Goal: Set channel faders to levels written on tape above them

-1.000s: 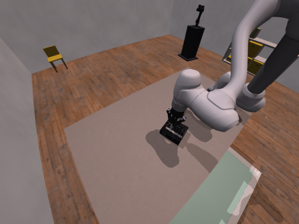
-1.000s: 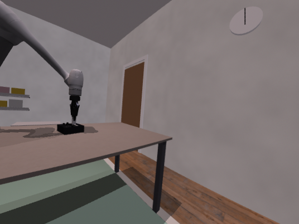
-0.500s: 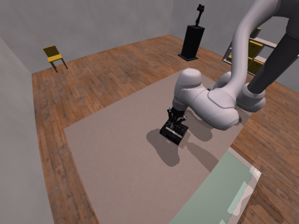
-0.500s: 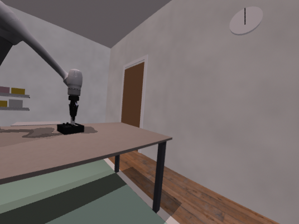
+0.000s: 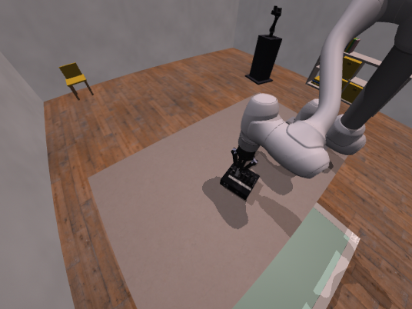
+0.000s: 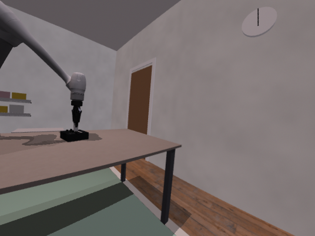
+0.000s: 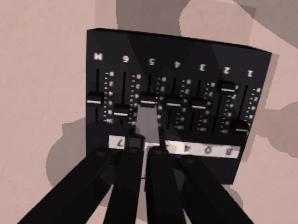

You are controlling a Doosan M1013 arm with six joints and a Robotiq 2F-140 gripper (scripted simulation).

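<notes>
Now: the fader 30 mm below my hand, 20 mm behind it and 10 mm to the right of it. Round my hand: master fader cap (50 mm to the right, 30 mm below, 10 mm ahead).
</notes>
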